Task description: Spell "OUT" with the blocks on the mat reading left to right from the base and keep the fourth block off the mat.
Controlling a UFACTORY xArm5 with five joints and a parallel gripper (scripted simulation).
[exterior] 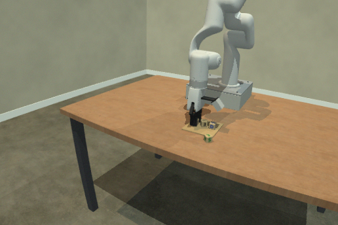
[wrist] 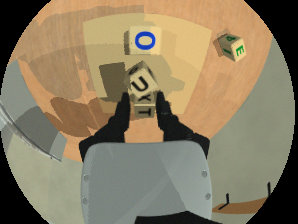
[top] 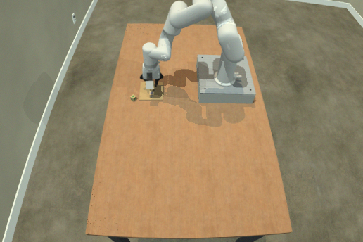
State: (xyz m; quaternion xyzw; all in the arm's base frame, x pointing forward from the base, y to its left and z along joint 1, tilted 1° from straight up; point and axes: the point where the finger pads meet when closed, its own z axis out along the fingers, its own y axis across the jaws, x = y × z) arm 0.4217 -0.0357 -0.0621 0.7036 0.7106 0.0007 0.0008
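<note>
Right now the U block is 40 mm to the left of my hand and 10 mm below it. Round my hand: tan mat 40 mm to the left, 20 mm below.
</note>
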